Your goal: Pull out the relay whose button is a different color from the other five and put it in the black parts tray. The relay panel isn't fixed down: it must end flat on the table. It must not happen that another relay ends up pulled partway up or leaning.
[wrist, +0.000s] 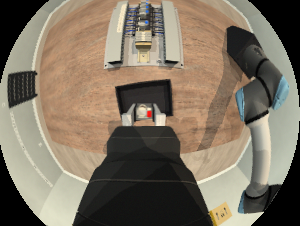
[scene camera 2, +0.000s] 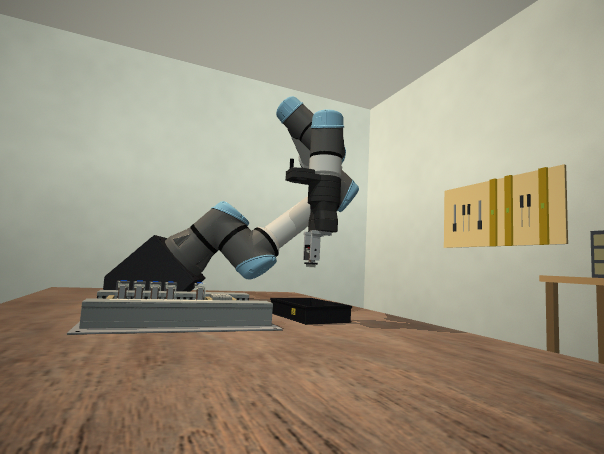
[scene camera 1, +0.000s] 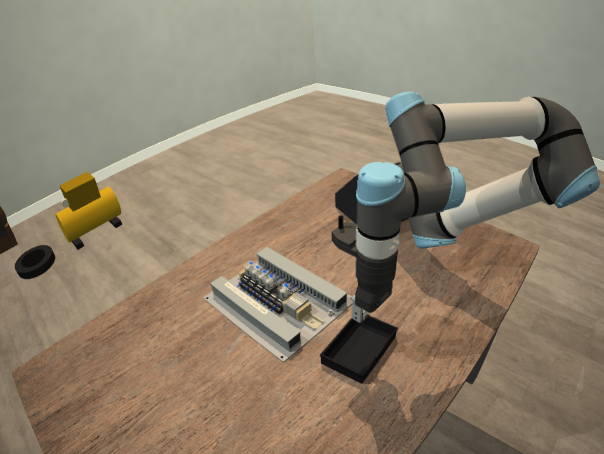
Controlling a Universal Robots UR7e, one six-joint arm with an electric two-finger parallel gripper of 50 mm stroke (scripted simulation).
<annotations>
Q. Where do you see a black parts tray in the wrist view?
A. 156,91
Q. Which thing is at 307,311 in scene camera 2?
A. A black parts tray.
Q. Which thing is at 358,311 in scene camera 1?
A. The gripper.
</annotations>
